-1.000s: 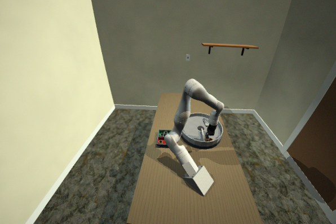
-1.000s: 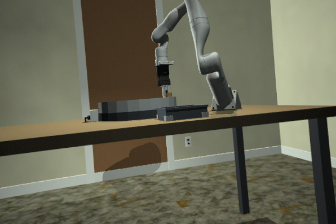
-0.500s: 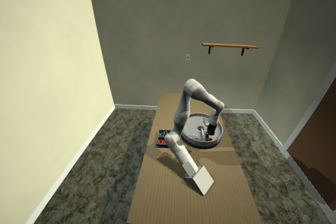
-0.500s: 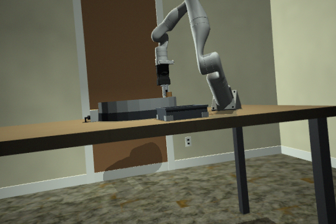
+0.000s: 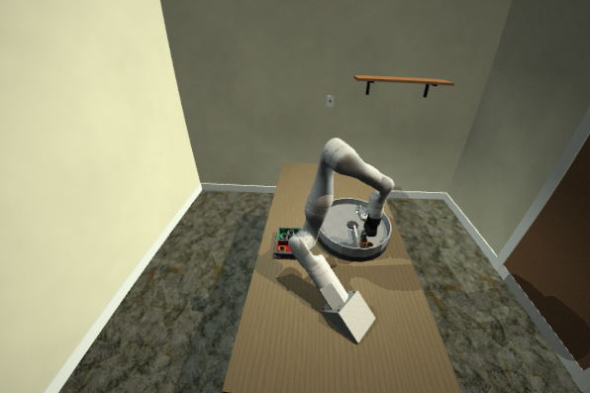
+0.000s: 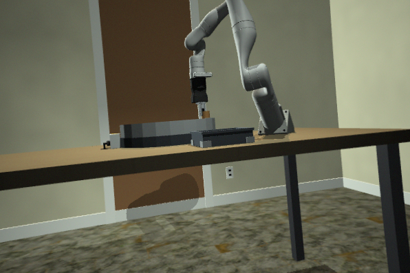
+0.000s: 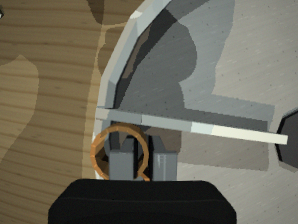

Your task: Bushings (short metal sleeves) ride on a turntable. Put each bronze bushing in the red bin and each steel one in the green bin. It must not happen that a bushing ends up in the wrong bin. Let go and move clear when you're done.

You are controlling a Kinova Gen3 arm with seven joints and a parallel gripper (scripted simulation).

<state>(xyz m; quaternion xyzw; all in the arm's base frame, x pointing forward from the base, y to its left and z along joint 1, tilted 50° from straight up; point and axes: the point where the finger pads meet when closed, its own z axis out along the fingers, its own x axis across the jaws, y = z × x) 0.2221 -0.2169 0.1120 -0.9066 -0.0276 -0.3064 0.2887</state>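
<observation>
Now: hand 1 cm past the bin tray, 38 cm to the right of it and 10 cm above it. Also, from my hand: grey turntable: 16 cm ahead, 4 cm to the left, 7 cm below.
</observation>
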